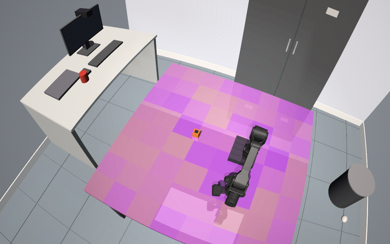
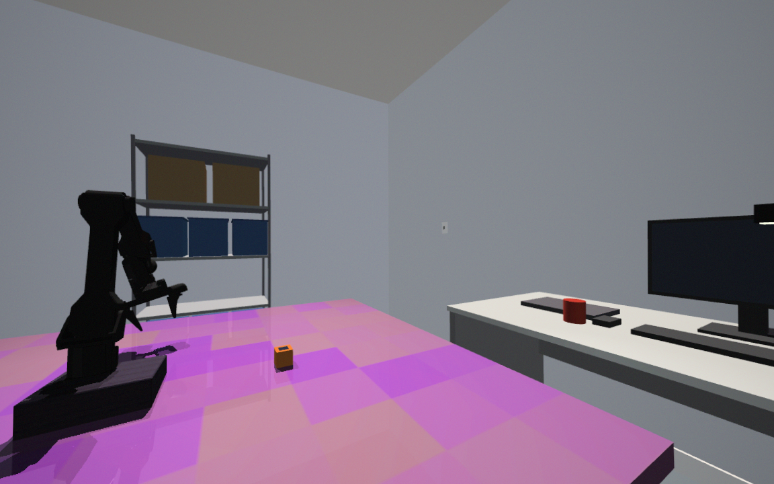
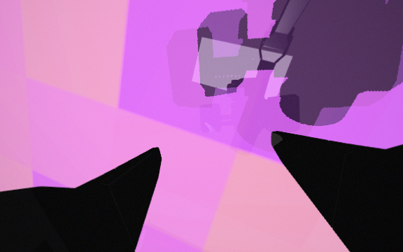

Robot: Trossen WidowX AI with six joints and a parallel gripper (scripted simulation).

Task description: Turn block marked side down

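Right now my gripper tip is 38 cm to the left of the orange block, 27 cm short of it and 3 cm above it.
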